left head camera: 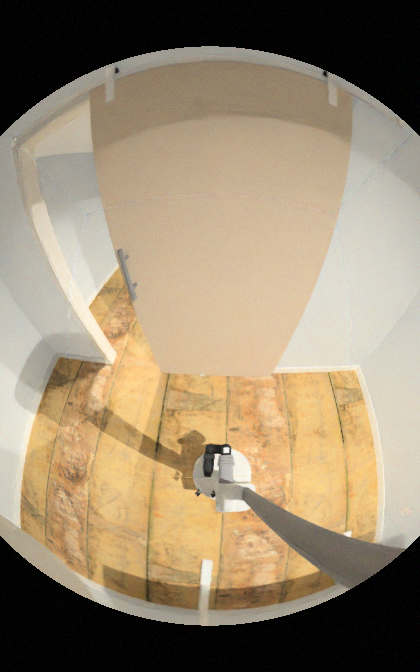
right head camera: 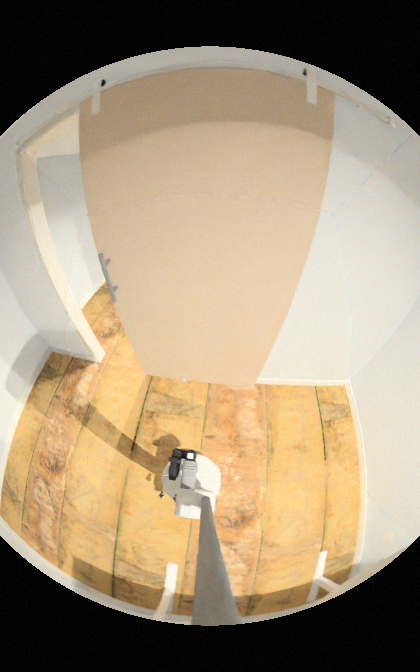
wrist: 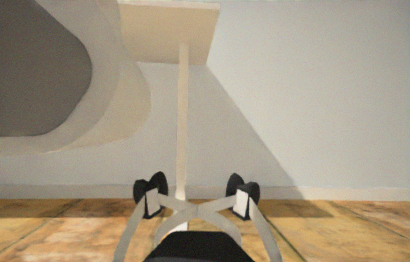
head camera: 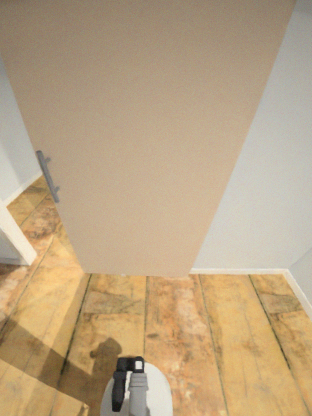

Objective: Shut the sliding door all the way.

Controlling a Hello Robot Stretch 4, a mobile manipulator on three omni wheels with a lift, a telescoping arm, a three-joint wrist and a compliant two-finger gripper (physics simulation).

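Places are measured from the robot's base along level axes (x up, y ahead, z left), in metres.
Pixels of known places: gripper, fingertip midpoint: (wrist: 197, 187).
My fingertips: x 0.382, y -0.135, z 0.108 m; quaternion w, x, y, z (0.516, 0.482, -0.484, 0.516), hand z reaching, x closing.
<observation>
Ahead of a thing's pixels: the offset from my fingertips to its top centre. "spot": to the spot under its first point. Level surfaces: height alone.
The tan sliding door (head camera: 150, 140) (left head camera: 225, 240) (right head camera: 205, 240) stands partly open. A gap shows at its left, between its left edge and the white door frame post (head camera: 15, 235) (left head camera: 65, 270) (right head camera: 57, 265). A grey bar handle {spot: dx +0.729, dy +0.969, dz +0.403 m} (head camera: 47, 176) (left head camera: 127, 275) (right head camera: 107, 277) sits upright near the door's left edge. My gripper (wrist: 196, 187) is open and empty in the wrist view, its two black fingertips well apart. It faces a wall and a table leg, away from the door. The door does not show in the wrist view.
A white table {dx +0.516 m} (wrist: 170, 30) with a thin leg {spot: dx +0.112, dy -1.003, dz -0.002 m} (wrist: 183, 120) stands before the gripper. Table legs (left head camera: 205, 585) (right head camera: 170, 582) also show at the bottom of both side head views. Grey-blue walls (head camera: 260, 200) (left head camera: 395, 310) (right head camera: 385, 310) stand at the right. The floor {dx -0.409 m} (head camera: 175, 320) is wooden planks.
</observation>
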